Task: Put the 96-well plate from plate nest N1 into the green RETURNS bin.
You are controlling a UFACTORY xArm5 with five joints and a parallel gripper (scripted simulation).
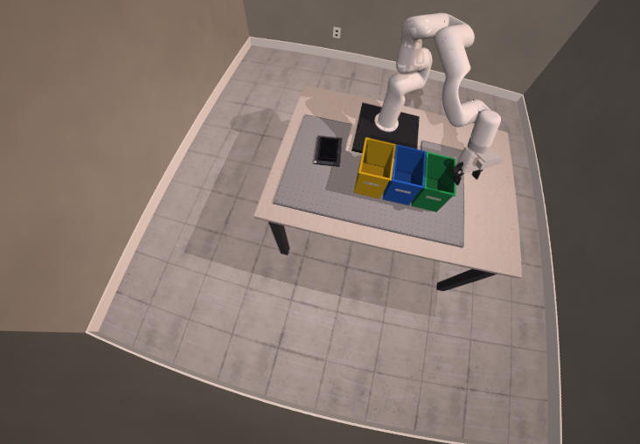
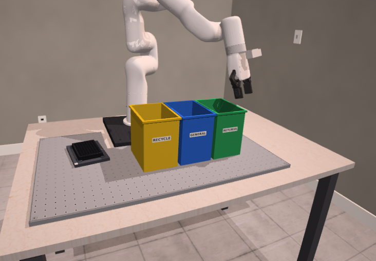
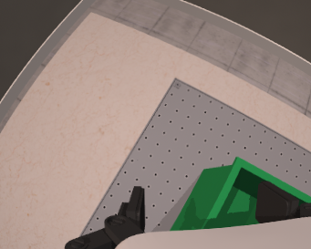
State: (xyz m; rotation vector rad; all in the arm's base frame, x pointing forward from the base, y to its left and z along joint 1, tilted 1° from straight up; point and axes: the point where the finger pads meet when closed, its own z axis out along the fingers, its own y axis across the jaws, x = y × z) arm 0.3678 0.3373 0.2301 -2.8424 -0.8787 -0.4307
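My gripper is now 580 mm to the left of the black 96-well plate, 210 mm above it and 90 mm past it. The rest, counted from my hand: blue general bin (220 mm to the right, 140 mm below, 20 mm behind); then yellow recycle bin (350 mm to the right, 140 mm below, 10 mm behind); then green returns bin (140 mm below, 90 mm to the right, 30 mm behind).
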